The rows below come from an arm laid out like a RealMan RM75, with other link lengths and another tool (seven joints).
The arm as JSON. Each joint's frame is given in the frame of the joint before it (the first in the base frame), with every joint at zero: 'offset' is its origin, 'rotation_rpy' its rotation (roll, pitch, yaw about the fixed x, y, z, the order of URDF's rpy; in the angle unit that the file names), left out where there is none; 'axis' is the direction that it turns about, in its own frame. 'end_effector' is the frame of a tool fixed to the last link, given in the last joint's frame.
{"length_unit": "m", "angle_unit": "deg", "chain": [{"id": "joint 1", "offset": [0.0, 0.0, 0.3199], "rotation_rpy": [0.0, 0.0, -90.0], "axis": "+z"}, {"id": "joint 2", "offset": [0.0, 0.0, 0.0], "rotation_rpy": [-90.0, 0.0, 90.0], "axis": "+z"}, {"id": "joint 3", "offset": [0.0, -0.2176, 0.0], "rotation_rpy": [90.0, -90.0, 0.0], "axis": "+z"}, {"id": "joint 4", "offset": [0.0, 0.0, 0.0], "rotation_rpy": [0.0, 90.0, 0.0], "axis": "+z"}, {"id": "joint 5", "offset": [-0.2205, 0.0, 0.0], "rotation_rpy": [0.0, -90.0, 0.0], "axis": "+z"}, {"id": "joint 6", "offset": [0.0, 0.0, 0.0], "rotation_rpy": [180.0, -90.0, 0.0], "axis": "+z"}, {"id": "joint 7", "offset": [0.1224, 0.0, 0.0], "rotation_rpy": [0.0, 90.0, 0.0], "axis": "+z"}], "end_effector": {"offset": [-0.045, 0.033, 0.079], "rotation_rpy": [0.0, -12.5, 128.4]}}
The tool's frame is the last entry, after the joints.
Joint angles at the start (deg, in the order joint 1, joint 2, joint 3, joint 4, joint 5, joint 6, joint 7): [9.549, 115.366, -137.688, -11.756, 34.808, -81.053, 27.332]
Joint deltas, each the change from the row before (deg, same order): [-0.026, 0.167, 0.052, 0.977, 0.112, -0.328, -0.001]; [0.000, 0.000, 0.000, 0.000, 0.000, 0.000, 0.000]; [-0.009, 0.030, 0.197, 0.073, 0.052, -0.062, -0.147]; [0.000, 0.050, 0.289, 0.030, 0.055, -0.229, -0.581]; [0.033, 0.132, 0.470, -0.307, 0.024, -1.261, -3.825]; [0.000, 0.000, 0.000, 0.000, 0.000, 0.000, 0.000]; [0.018, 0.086, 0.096, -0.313, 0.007, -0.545, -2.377]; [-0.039, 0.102, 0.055, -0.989, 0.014, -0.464, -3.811]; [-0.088, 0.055, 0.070, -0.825, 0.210, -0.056, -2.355]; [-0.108, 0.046, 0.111, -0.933, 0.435, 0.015, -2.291]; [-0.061, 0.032, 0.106, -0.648, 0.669, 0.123, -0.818]
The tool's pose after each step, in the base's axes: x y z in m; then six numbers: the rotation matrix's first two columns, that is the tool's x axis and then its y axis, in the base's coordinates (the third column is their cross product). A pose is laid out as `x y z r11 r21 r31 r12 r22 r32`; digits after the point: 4 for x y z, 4 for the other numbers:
0.2976 0.2641 0.0141 -0.1359 -0.0221 -0.9905 -0.9617 -0.2373 0.1372
0.2976 0.2641 0.0141 -0.1359 -0.0221 -0.9905 -0.9617 -0.2373 0.1372
0.2981 0.2645 0.0148 -0.1341 -0.0173 -0.9908 -0.9623 -0.2365 0.1343
0.2982 0.2652 0.0159 -0.1272 -0.0081 -0.9918 -0.9627 -0.2399 0.1254
0.2960 0.2674 0.0175 -0.0788 0.0253 -0.9966 -0.9596 -0.2728 0.0690
0.2960 0.2674 0.0175 -0.0788 0.0253 -0.9966 -0.9596 -0.2728 0.0690
0.2944 0.2685 0.0174 -0.0491 0.0428 -0.9979 -0.9562 -0.2907 0.0346
0.2909 0.2709 0.0163 -0.0057 0.0698 -0.9975 -0.9486 -0.3161 -0.0167
0.2890 0.2730 0.0160 0.0184 0.0895 -0.9958 -0.9441 -0.3264 -0.0468
0.2871 0.2757 0.0163 0.0394 0.1126 -0.9929 -0.9401 -0.3325 -0.0750
0.2859 0.2781 0.0177 0.0407 0.1283 -0.9909 -0.9406 -0.3296 -0.0813

